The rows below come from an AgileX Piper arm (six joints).
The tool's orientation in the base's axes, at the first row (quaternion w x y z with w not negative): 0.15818 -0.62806 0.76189 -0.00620
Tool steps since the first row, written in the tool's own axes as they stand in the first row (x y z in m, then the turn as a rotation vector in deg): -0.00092 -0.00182 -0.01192 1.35 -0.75 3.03; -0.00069 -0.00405 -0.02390 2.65 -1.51 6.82; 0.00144 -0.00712 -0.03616 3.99 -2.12 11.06; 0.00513 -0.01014 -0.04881 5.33 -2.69 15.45; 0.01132 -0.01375 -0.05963 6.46 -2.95 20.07; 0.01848 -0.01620 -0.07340 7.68 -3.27 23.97; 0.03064 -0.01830 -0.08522 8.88 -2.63 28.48
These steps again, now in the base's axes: -0.00108 -0.00176 0.01192 1.25 -0.88 -3.04; -0.00197 -0.00472 0.02371 2.71 -1.57 -6.78; -0.00243 -0.00973 0.03549 4.13 -2.18 -11.00; -0.00329 -0.01630 0.04728 5.56 -2.76 -15.36; -0.00353 -0.02504 0.05686 6.77 -3.02 -19.96; -0.00577 -0.03503 0.06878 7.85 -3.52 -23.88; -0.00866 -0.04937 0.07761 8.17 -3.68 -28.58
